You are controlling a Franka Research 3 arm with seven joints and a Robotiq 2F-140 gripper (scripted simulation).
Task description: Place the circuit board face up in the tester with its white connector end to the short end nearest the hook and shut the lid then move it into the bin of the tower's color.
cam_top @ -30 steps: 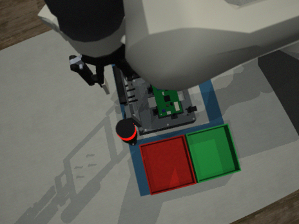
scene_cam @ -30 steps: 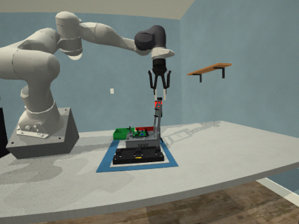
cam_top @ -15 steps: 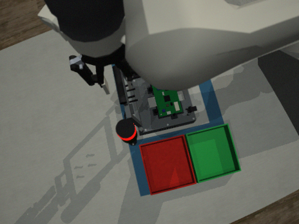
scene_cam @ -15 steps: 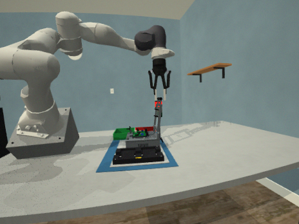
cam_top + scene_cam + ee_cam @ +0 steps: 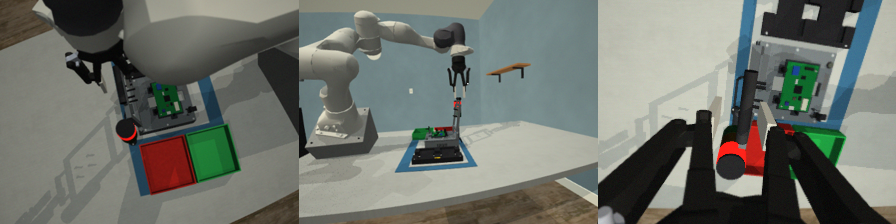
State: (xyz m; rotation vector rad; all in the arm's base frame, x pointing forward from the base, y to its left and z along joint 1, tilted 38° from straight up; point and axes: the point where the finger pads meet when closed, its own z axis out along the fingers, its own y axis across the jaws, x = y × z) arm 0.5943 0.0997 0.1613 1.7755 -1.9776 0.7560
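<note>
Now: hand 13 cm past the green circuit board, 2 cm to the right of it and 23 cm above it. The rest, counted from my hand: latch hook: 19 cm behind, 8 cm to the left, 22 cm below; clear lid: 2 cm behind, 12 cm below; tester plate: 13 cm behind, 2 cm to the left, 24 cm below.
</note>
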